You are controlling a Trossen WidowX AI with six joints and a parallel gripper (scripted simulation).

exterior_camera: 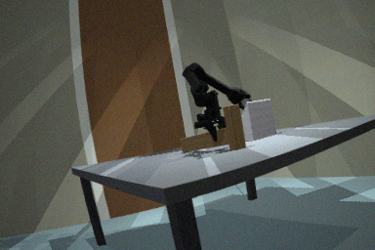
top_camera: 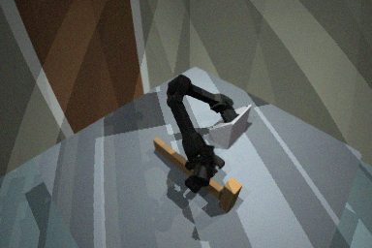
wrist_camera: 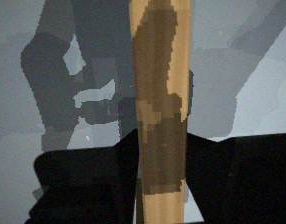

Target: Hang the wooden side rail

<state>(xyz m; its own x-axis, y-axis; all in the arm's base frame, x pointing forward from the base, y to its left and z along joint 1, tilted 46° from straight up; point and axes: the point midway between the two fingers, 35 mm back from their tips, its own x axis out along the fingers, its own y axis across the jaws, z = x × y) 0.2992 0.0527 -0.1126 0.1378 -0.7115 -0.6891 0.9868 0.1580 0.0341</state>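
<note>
The headboard post lies 10 mm behind my gripper tip, 130 mm to the left of it and 40 mm above it.
</note>
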